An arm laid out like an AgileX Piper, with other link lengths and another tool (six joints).
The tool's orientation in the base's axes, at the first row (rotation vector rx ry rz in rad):
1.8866 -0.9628 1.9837
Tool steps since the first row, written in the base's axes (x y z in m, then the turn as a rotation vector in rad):
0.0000 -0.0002 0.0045 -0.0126 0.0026 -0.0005
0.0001 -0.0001 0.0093 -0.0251 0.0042 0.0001
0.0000 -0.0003 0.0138 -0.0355 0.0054 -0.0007
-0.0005 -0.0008 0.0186 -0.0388 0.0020 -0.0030
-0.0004 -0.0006 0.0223 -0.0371 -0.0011 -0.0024
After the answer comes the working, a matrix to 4 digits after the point.
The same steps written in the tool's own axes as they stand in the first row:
0.0043 -0.0012 -0.0001 0.0006 0.0056 -0.0116
0.0089 -0.0027 -0.0003 0.0025 0.0115 -0.0225
0.0133 -0.0038 -0.0005 0.0028 0.0170 -0.0315
0.0180 -0.0045 -0.0009 0.0020 0.0222 -0.0320
0.0215 -0.0058 -0.0011 0.0031 0.0233 -0.0288

The tool's axes in the first row as the columns of a matrix, in the base's axes (rounded; the answer above uses it unrounded):
-0.1382 -0.5875 0.7974
-0.2630 -0.7544 -0.6014
0.9549 -0.2928 -0.0502

